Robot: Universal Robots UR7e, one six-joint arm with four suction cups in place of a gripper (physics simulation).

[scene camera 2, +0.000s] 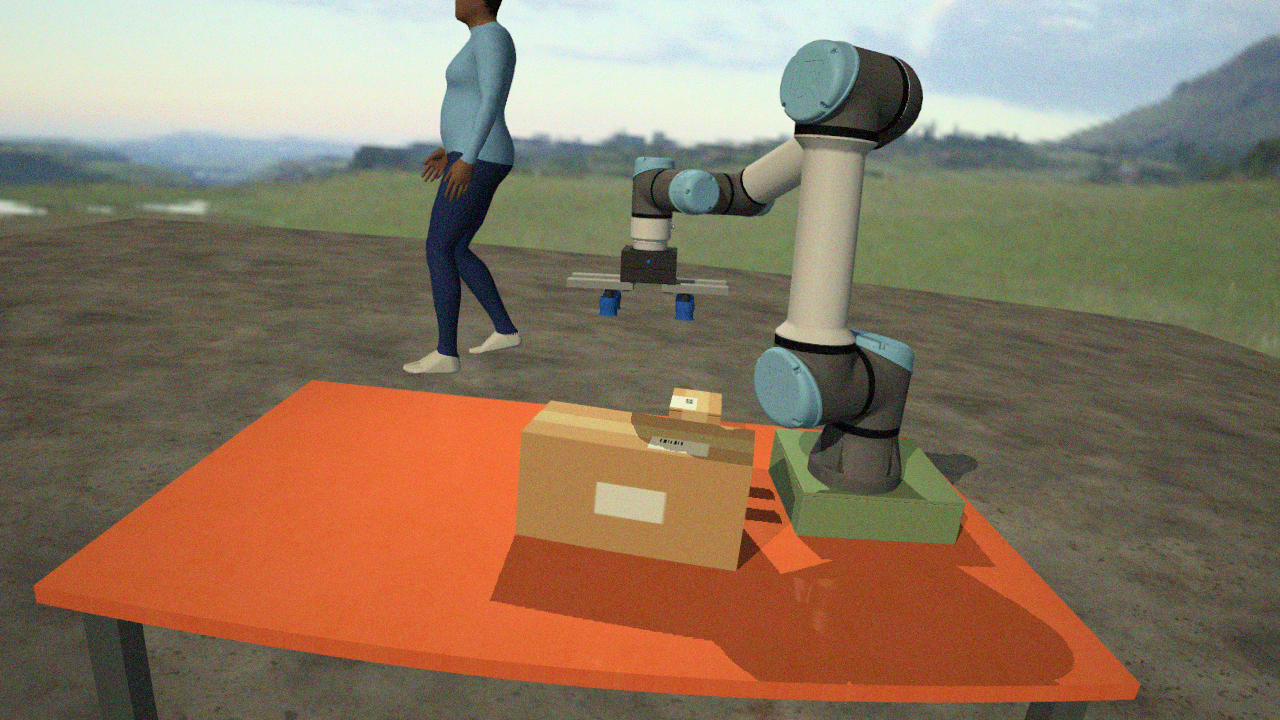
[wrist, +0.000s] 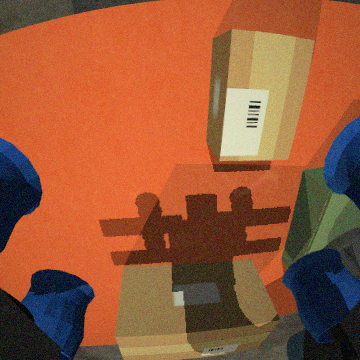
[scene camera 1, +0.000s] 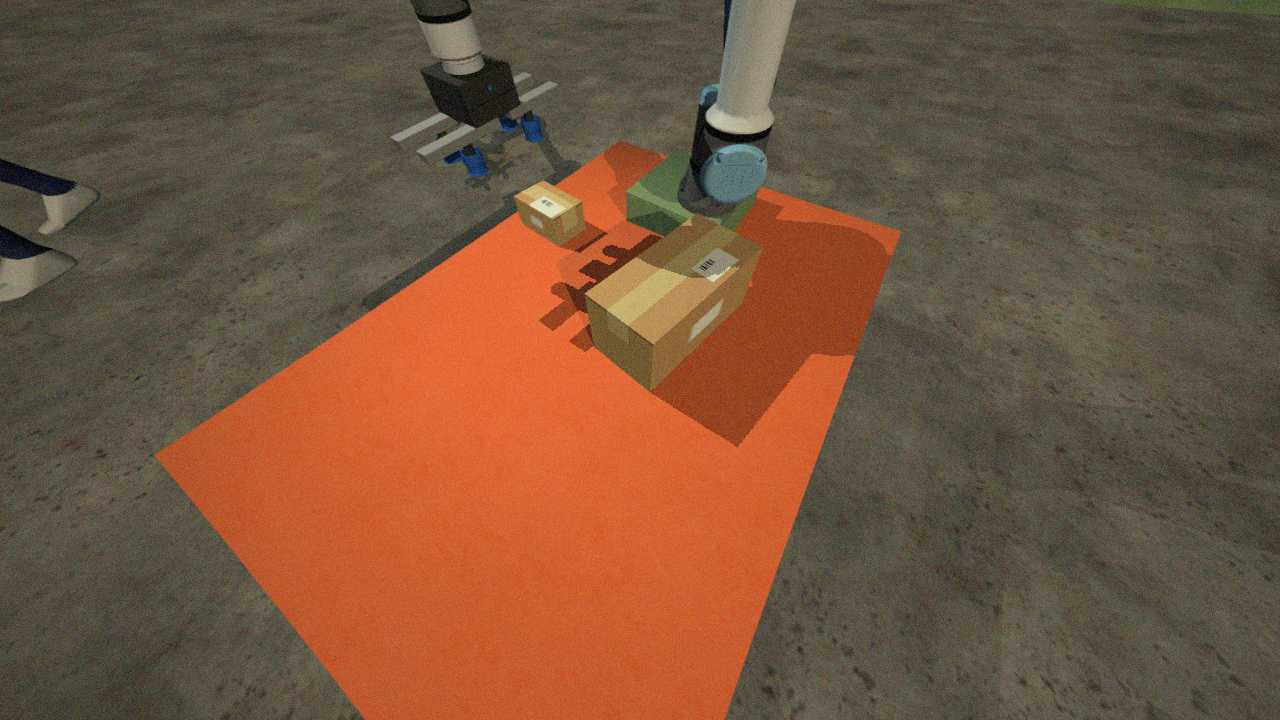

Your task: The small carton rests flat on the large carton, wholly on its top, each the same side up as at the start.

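Where they show: hand, its tool point: [scene camera 2: 647, 313] [wrist: 187, 239] [scene camera 1: 495, 147]; arm's base, origin of its link: [scene camera 2: 853, 473] [wrist: 342, 251] [scene camera 1: 706, 198].
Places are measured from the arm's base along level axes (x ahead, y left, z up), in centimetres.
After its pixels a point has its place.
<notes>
The small carton [scene camera 1: 565, 220] @[x 26.6, y -24.4, z -1.9 cm] [scene camera 2: 707, 408] @[x 22.9, y -26.9, z 0.3 cm] [wrist: 275, 80] @[x 23.9, y -34.1, z 0.3 cm] stands on the orange table near its far edge, barcode label facing up. The large carton [scene camera 1: 644, 291] @[x 42.5, y 11.1, z 7.8 cm] [scene camera 2: 563, 483] @[x 44.3, y 19.4, z 1.3 cm] [wrist: 145, 300] @[x 43.6, y 3.9, z 1.0 cm] stands on the table nearer scene camera 2, with a barcode label on its narrow top. The two cartons are apart. In scene camera 2, the large carton hides the lower part of the small one. My gripper [scene camera 1: 493, 143] @[x 36.3, y -29.1, z 16.9 cm] [scene camera 2: 646, 306] @[x 36.3, y -29.1, z 16.9 cm] [wrist: 185, 234] @[x 36.3, y -29.1, z 16.9 cm] hangs high with its blue suction cups pointing down, touching neither carton. It holds nothing and is open.
The arm stands on a green base block [scene camera 1: 648, 198] @[x 9.7, y -11.3, z 0.5 cm] [scene camera 2: 877, 519] @[x -2.9, y 8.2, z -4.1 cm] [wrist: 320, 220] @[x 10.6, y -11.3, z 0.2 cm] at one end of the orange table [scene camera 1: 447, 465] @[x 81.7, y -0.3, z -7.6 cm] [scene camera 2: 358, 501] @[x 75.2, y 15.6, z -7.6 cm] [wrist: 100, 100] @[x 45.3, y -32.1, z -7.7 cm]. The gripper's shadow falls between the cartons. A person [scene camera 2: 478, 107] stands on the ground beyond the table.
</notes>
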